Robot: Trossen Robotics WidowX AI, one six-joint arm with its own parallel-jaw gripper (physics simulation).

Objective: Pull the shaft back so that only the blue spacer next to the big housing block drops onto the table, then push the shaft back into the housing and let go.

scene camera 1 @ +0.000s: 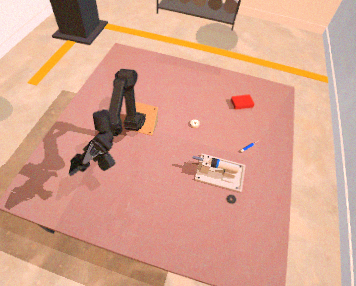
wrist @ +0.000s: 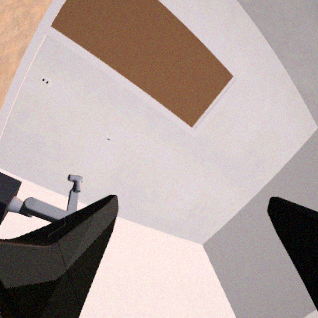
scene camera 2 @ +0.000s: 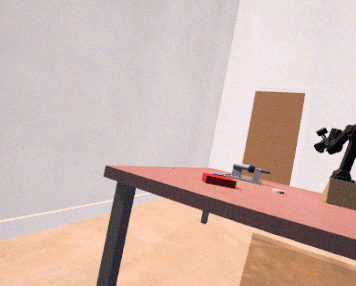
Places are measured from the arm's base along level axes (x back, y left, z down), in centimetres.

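Pixels of known places: gripper, fingertip midpoint: (scene camera 1: 76,169) (wrist: 193,203) (scene camera 2: 325,138); arm's base, link origin: (scene camera 1: 139,118) (scene camera 2: 345,194).
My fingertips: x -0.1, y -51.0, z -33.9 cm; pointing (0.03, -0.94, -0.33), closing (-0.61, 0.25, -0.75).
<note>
For each thing: its top centre in the pictures, then the offset to it from my fingertips. "spot": a spot on its surface instead.
- grey shaft, surface spot: (scene camera 1: 197,158) (scene camera 2: 266,171) spot: dy +34.5, dx -35.4, dz +31.1 cm
- blue spacer, top centre: (scene camera 1: 216,160) (scene camera 2: 251,165) dy +34.9, dx -44.3, dz +29.4 cm
- red box, top centre: (scene camera 2: 219,176) (scene camera 1: 243,100) dy +85.9, dx -53.1, dz +36.6 cm
- blue pen-like tool, top centre: (scene camera 1: 251,144) dy +55.8, dx -61.3, dz +37.8 cm
- white ring, top centre: (scene camera 2: 278,190) (scene camera 1: 195,122) dy +61.1, dx -29.1, dz +38.3 cm
- black ring, top centre: (scene camera 1: 231,199) dy +22.6, dx -55.8, dz +39.1 cm
The fixture's pale base plate (scene camera 1: 215,184) (scene camera 2: 257,183) lies on the table. The grey shaft (scene camera 1: 197,158) (scene camera 2: 266,172) sticks out past a small upright block (scene camera 1: 205,160) (scene camera 2: 257,175). The blue spacer (scene camera 1: 215,163) (scene camera 2: 250,168) sits on the shaft line between that block and a thick cylinder (scene camera 1: 230,167) (scene camera 2: 242,166), with dark parts beside it. Those parts are too small to separate clearly. My gripper (scene camera 1: 80,165) (scene camera 2: 320,139) (wrist: 193,203) is open and empty, raised over the table well to the left of the fixture in the first scene view. The fixture does not show in the wrist view.
A red box (scene camera 1: 242,102) (scene camera 2: 220,181), a blue pen-like tool (scene camera 1: 248,147), a white ring (scene camera 1: 191,123) (scene camera 2: 278,191) and a black ring (scene camera 1: 228,199) lie around the fixture. My arm stands on an orange mounting plate (scene camera 1: 152,115).
</note>
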